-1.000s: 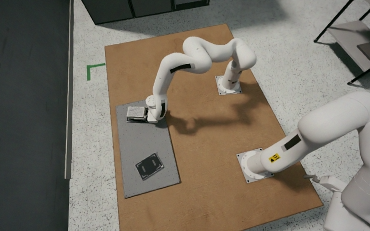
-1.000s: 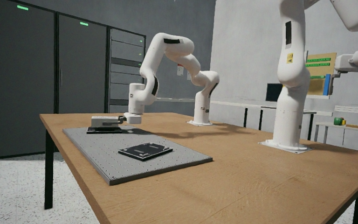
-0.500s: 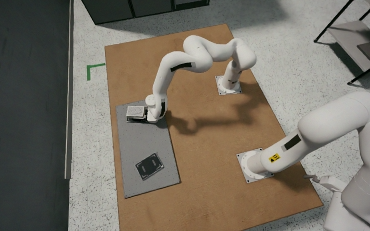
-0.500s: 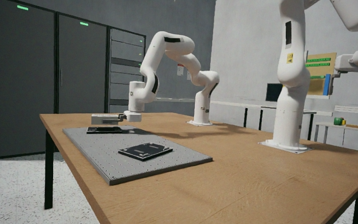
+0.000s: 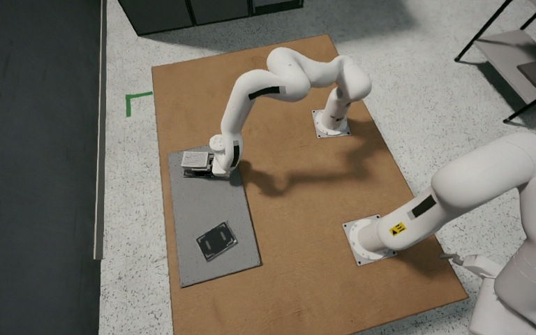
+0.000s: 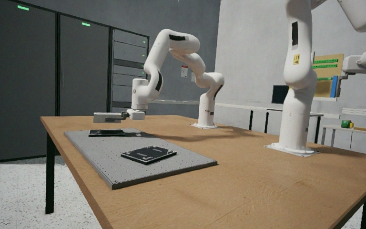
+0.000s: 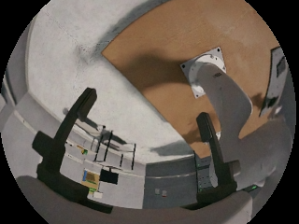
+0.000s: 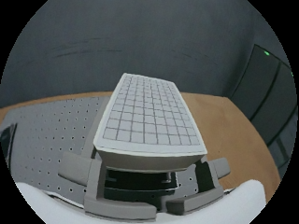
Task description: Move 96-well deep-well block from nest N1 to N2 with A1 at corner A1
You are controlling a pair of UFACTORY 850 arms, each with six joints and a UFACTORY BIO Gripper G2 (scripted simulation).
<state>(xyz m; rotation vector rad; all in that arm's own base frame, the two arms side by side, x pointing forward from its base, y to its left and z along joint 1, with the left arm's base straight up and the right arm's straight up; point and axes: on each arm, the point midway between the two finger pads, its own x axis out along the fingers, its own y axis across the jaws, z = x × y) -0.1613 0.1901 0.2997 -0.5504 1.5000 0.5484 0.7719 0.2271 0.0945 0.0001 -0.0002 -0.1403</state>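
The grey perforated board lies 3 cm behind my right hand, 24 cm to the left of it and 8 cm below it. Round my right hand: white deep-well block: 1 cm ahead.
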